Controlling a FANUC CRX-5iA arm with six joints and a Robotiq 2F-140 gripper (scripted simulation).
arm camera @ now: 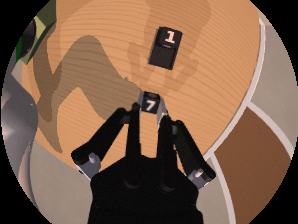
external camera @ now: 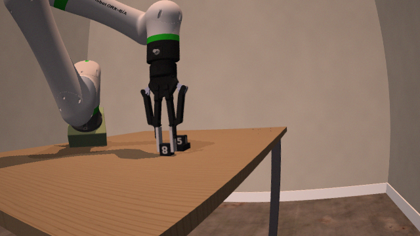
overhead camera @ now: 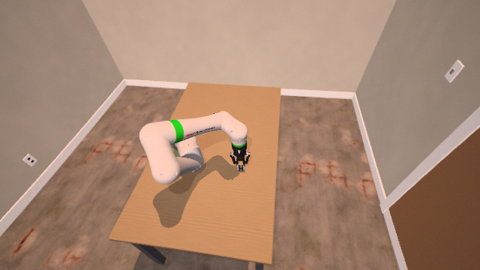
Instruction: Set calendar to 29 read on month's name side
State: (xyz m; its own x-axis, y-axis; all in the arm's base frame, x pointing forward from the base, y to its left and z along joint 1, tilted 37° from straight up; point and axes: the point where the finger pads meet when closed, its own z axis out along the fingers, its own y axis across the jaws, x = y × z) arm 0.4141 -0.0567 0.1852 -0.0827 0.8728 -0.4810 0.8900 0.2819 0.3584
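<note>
Right now my hand is 11 cm to the right of the black calendar tray, 3 cm above it and 1 cm past it.
</note>
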